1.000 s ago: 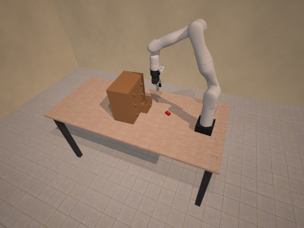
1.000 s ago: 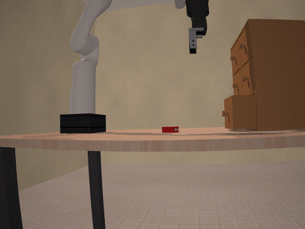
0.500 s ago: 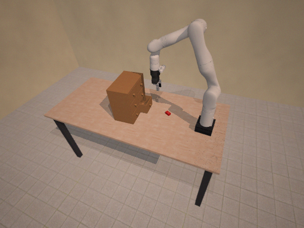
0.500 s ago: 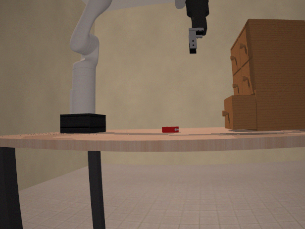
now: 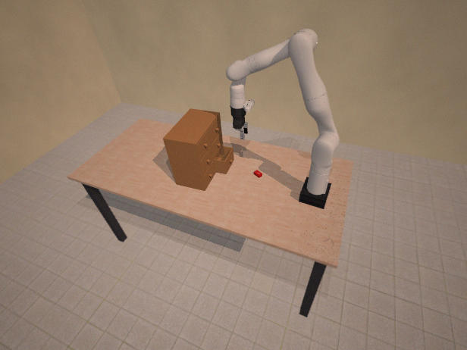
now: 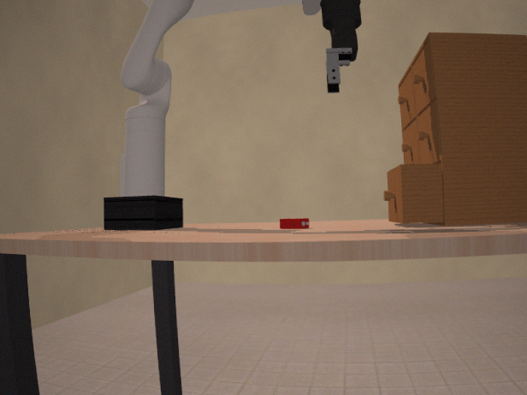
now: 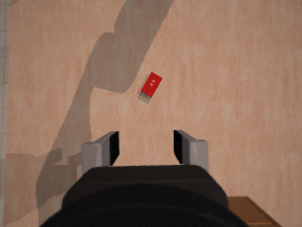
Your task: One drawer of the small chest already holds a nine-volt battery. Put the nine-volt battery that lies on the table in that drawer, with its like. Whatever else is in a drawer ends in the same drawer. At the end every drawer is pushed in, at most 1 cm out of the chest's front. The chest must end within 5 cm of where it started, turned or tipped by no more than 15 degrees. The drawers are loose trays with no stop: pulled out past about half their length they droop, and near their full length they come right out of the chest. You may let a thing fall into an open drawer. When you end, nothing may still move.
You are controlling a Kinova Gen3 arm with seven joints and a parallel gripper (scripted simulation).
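The nine-volt battery is 260 mm below my hand, 70 mm behind it and 10 mm to the left of it.
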